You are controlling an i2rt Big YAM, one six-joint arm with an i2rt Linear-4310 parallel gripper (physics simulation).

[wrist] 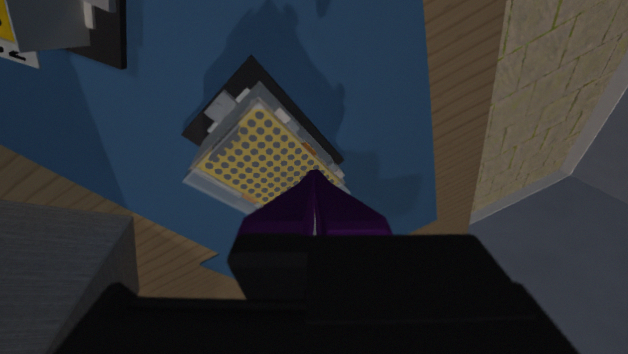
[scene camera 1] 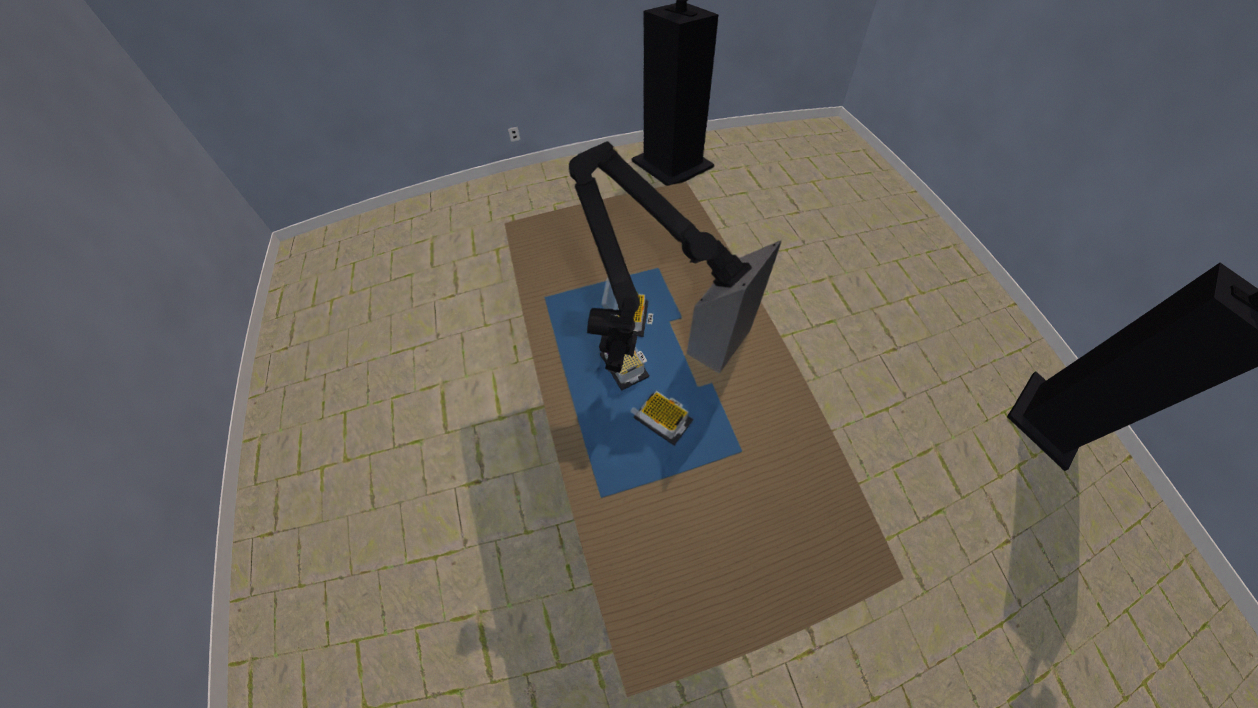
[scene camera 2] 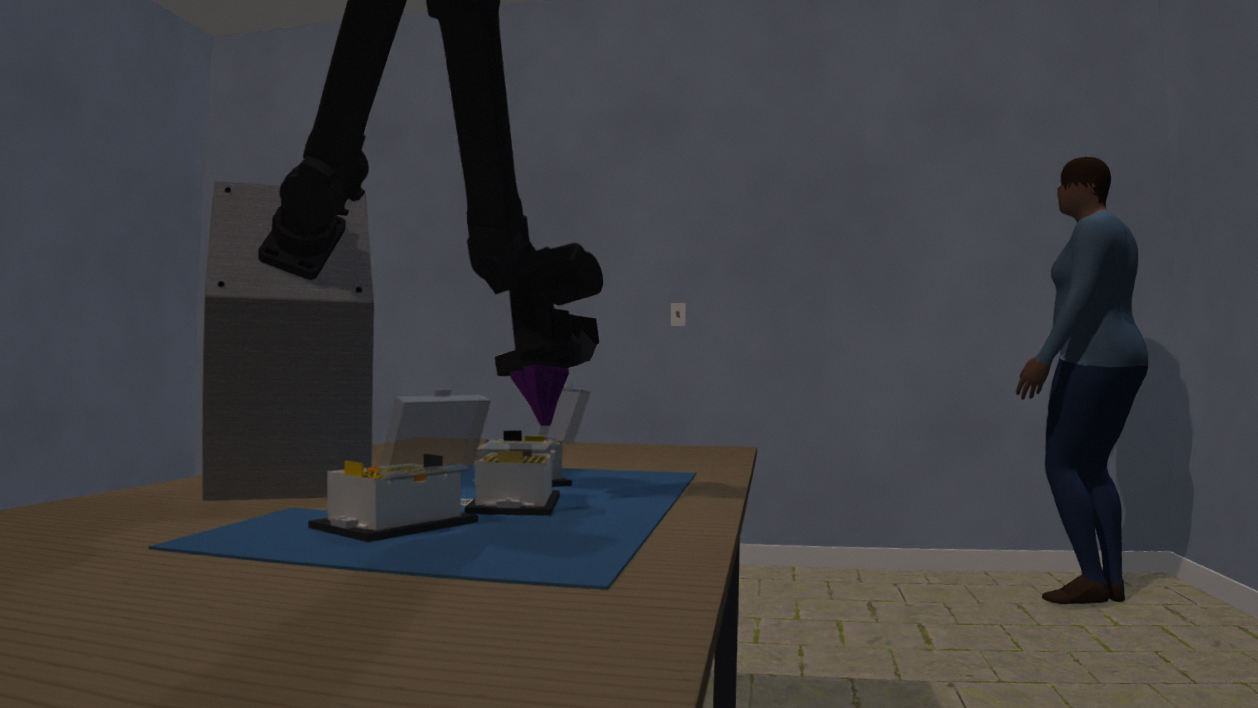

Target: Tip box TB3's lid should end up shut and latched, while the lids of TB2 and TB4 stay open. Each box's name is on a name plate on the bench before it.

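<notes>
Tip box TB3 is the middle box; its clear lid lies down over the yellow rack. I cannot tell whether the lid is latched. My gripper is shut and empty, its purple tips over TB3's lid near one edge; contact is unclear. In scene camera 1 the arm hides the tips. The near box has its lid standing open. The far box also has its lid raised. I cannot read which of these two is TB2 or TB4.
The boxes stand on a blue mat on the wooden bench. A grey metal block stands beside the mat. A person stands beyond the bench. Two black pillars stand off the bench.
</notes>
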